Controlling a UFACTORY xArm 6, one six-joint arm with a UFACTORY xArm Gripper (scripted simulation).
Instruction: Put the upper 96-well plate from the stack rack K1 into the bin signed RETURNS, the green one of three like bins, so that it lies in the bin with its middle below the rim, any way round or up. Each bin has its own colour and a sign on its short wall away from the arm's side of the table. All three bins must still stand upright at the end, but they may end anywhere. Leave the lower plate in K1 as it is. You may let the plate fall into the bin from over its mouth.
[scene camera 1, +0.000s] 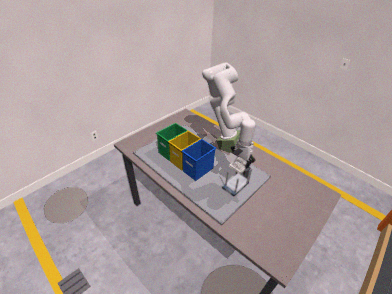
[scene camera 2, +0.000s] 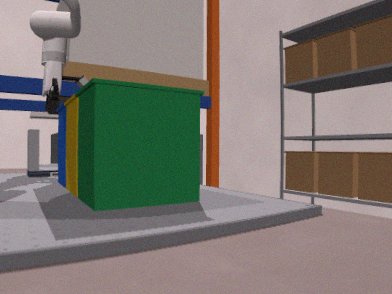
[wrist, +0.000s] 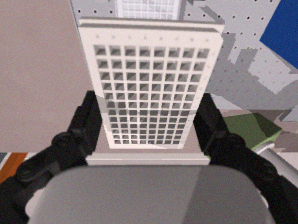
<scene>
In view: the gripper (wrist: 148, 104), a green bin (scene camera 2: 138, 144), a blue bin (scene camera 1: 198, 159), a white 96-well plate (wrist: 148, 99) and a yellow bin (scene camera 2: 72, 103).
The wrist view misses the green bin: it is out of frame. The wrist view does not show the yellow bin: it is out of frame.
</scene>
